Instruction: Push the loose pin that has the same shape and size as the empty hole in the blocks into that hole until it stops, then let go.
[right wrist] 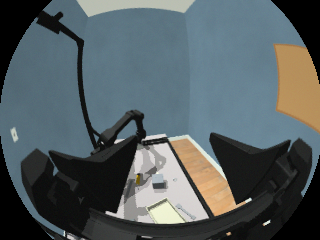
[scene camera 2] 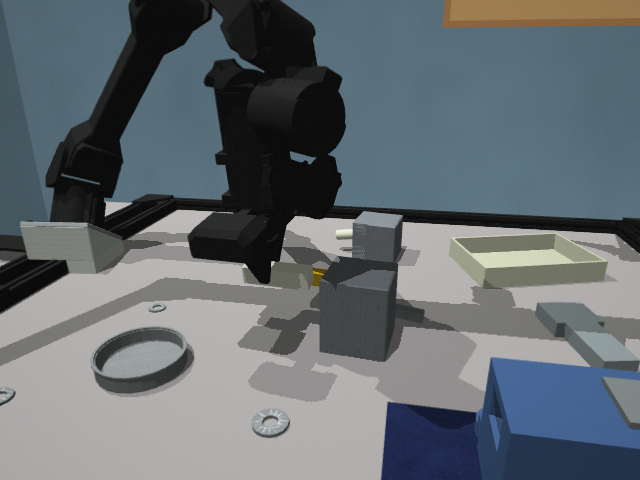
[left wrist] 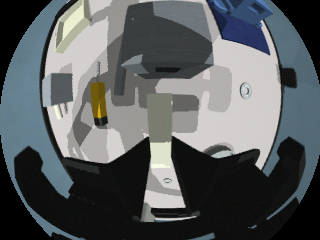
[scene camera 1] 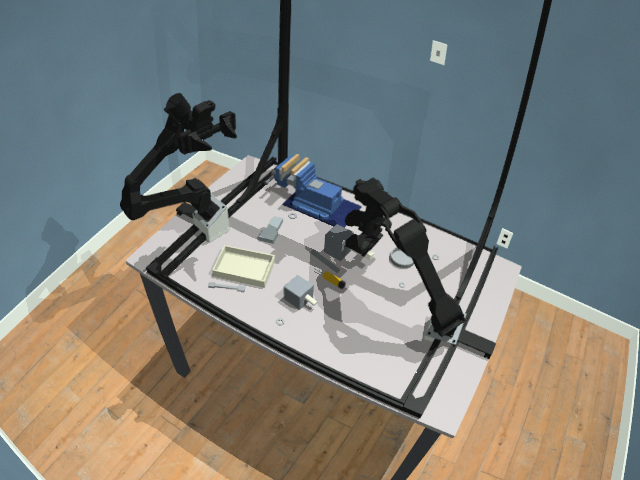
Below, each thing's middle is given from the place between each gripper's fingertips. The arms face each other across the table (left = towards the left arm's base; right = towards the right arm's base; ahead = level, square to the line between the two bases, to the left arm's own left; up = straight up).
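Labels:
The cream square pin [left wrist: 159,105] is 10 mm to the right of my left hand and 30 mm below it. Going by their middles, of the things named here the cream square pin is the nearest to my left hand. Counted from my left hand, the round dish [scene camera 2: 140,350] is 80 mm below, 100 mm behind and 100 mm to the left; the cream tray [scene camera 2: 528,259] is 80 mm below, 220 mm ahead and 320 mm to the right.
My right hand [scene camera 1: 223,142] is 460 mm above the cream tray, 70 mm to the right of it and 10 mm short of it. Going by their middles, of the things named here the cream tray is the nearest to my right hand. Counted from my right hand, the cream square pin is 410 mm below, 380 mm to the left and 210 mm behind; the round dish is 460 mm below, 490 mm to the left and 310 mm behind.

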